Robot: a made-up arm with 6 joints.
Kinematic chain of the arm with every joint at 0, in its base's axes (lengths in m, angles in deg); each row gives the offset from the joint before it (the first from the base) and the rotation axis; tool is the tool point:
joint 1: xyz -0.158 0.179 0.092 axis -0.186 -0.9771 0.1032
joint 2: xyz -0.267 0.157 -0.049 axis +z
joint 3: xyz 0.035 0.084 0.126 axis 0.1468 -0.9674 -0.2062
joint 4: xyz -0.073 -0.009 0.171 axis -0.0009 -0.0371 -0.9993
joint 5: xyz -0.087 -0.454 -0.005 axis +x
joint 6: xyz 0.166 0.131 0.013 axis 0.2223 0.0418 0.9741
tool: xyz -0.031 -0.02 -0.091
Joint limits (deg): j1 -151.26..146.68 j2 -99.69..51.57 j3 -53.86..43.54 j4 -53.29..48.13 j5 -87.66..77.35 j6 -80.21..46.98
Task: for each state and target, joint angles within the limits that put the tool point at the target. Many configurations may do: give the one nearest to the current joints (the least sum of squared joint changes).
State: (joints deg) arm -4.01 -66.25 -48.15 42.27 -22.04 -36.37
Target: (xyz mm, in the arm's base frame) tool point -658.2 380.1 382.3
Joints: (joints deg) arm 2.66 -80.41 -36.41 41.32 1.59 -47.09
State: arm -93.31 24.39 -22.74 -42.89 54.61 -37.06
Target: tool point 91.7 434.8 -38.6
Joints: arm -112.28 33.04 -30.95 -53.29 72.44 -37.98
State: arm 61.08 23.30 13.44 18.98 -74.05 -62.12
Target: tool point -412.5 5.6 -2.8
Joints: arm 47.11 13.72 5.27 9.86 -27.38 -66.89
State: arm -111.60 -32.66 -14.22 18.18 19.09 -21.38
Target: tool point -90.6 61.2 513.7
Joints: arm -76.54 -32.88 0.25 -0.88 13.37 -28.56
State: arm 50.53 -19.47 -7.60 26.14 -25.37 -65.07
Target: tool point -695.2 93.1 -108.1
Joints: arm 39.66 -20.05 -14.02 34.95 -37.55 -63.26
